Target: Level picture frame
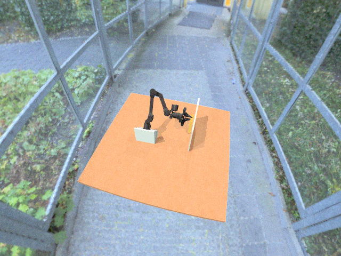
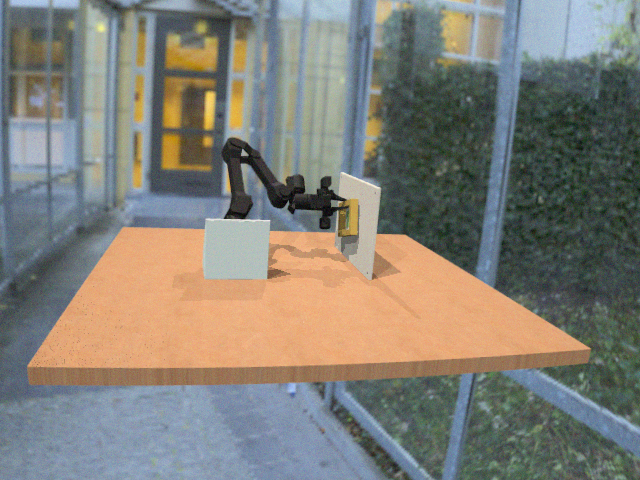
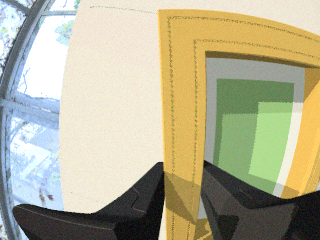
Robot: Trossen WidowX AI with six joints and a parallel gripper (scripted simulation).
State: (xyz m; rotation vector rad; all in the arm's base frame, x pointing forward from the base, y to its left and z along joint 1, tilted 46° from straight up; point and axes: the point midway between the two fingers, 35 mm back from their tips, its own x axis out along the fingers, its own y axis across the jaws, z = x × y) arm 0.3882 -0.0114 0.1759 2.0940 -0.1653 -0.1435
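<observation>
My gripper tip is now 2 cm to the left of the picture frame and 5 cm above it.
</observation>
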